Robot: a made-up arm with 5 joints. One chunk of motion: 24 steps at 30 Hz.
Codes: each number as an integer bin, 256 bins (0 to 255) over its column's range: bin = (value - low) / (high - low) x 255, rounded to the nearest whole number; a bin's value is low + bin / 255 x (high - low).
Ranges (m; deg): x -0.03..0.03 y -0.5..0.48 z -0.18..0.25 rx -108..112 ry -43..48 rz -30..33
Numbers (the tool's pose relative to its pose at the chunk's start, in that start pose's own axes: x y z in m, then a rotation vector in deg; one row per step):
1: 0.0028 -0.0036 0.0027 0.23 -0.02 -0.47
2: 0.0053 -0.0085 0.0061 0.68 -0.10 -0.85
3: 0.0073 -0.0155 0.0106 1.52 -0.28 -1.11
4: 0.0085 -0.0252 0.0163 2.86 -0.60 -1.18
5: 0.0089 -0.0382 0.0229 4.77 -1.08 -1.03
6: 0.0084 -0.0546 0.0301 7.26 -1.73 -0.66
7: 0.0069 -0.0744 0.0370 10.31 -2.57 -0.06
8: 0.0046 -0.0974 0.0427 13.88 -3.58 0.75
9: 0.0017 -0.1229 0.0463 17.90 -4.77 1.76
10: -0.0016 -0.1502 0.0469 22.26 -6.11 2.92
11: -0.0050 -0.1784 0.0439 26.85 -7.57 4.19
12: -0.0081 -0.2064 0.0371 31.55 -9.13 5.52
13: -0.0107 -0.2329 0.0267 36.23 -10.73 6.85
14: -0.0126 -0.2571 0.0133 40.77 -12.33 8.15
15: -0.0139 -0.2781 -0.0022 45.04 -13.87 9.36
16: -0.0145 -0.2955 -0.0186 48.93 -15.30 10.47
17: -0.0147 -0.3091 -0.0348 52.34 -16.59 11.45
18: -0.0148 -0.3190 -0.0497 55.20 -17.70 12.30
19: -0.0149 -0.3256 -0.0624 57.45 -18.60 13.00
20: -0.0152 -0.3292 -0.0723 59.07 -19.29 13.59
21: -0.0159 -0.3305 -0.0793 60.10 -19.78 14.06
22: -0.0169 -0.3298 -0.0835 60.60 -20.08 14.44
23: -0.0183 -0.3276 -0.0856 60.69 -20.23 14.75
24: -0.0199 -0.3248 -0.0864 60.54 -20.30 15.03
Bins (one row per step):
1: 139 129 108 125 120 120
2: 150 128 110 126 120 118
3: 159 126 113 127 120 117
4: 164 124 116 128 119 117
5: 165 120 120 131 117 117
6: 163 116 125 134 116 119
7: 157 111 129 137 113 121
8: 147 105 132 141 110 124
9: 135 98 134 146 107 129
10: 121 91 135 151 103 133
11: 106 84 133 156 99 138
12: 93 76 129 162 95 144
13: 82 70 123 167 90 149
14: 74 63 115 172 86 154
15: 68 58 105 177 82 159
16: 66 53 96 182 78 164
17: 65 50 86 186 74 168
18: 65 47 77 189 71 171
19: 64 45 70 192 68 174
20: 63 44 64 194 66 176
21: 60 44 60 195 65 178
22: 56 44 57 195 64 180
23: 50 45 56 196 64 181
24: 43 46 56 195 64 182

